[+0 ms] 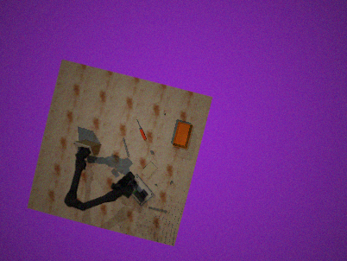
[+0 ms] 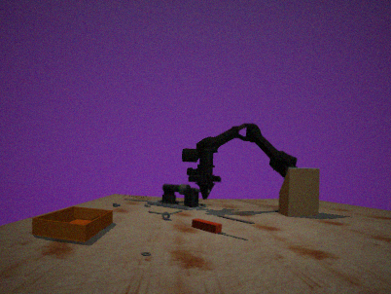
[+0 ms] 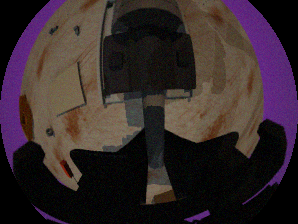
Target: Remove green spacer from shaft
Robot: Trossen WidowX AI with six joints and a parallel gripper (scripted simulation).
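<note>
Right now the shaft is 6 cm ahead of my gripper tip, 4 cm to the right of it and 3 cm above it. Also, from my gripper tip: red-handled screwdriver (3 cm ahead, 41 cm to the left, 4 cm below); then green spacer (9 cm ahead, 7 cm to the right, 3 cm above); then orange tray (37 cm ahead, 44 cm to the left, 4 cm below).
</note>
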